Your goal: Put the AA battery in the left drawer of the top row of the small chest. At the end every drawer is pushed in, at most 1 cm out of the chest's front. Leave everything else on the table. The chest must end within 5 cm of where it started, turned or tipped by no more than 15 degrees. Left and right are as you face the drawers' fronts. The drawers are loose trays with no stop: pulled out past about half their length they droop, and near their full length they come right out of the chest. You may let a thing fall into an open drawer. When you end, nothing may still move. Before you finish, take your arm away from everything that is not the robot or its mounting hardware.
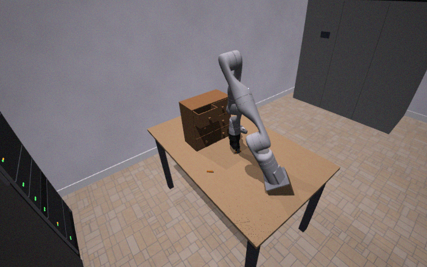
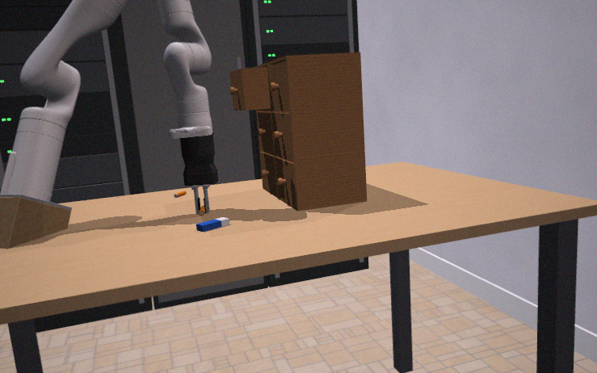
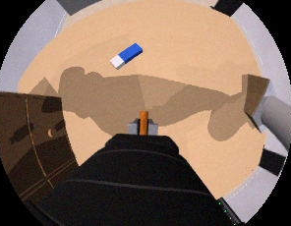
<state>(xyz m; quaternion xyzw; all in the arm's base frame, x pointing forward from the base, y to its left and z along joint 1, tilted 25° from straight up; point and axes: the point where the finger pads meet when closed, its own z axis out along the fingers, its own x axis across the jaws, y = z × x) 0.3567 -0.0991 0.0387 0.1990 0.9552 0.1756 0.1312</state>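
Right now the white eraser is 14 cm to the right of my hand and 1 cm below it. The rest, counted from my hand: orange AA battery 1 cm below.
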